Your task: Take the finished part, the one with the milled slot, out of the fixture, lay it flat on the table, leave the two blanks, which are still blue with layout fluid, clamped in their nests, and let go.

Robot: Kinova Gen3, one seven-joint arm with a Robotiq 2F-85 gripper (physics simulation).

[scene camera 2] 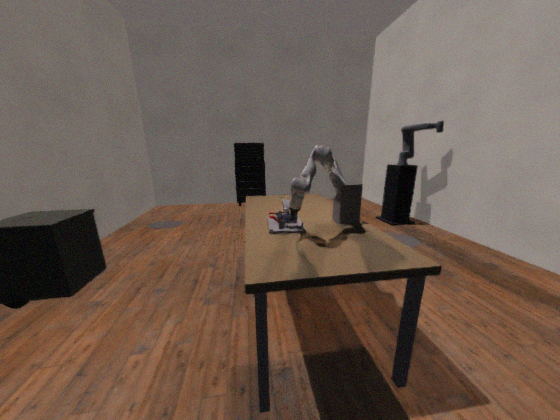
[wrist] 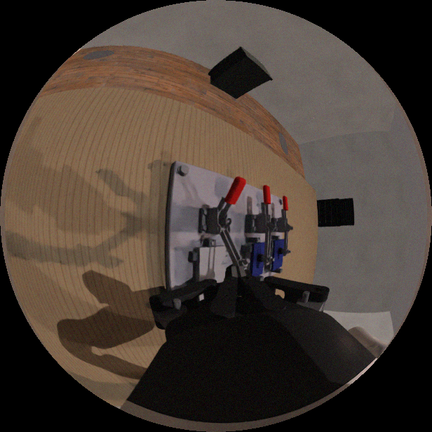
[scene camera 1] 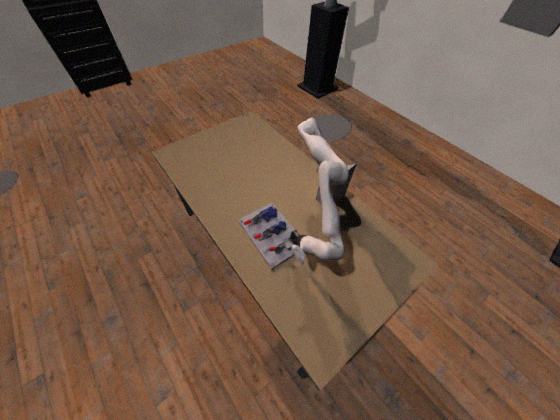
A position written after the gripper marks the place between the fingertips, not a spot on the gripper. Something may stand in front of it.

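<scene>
The wrist view shows the gripper (wrist: 236, 273) along with a finished part (wrist: 210, 263) and a fixture plate (wrist: 201, 188). In scene camera 1 the plate (scene camera 1: 262, 244) is visible as well.
</scene>
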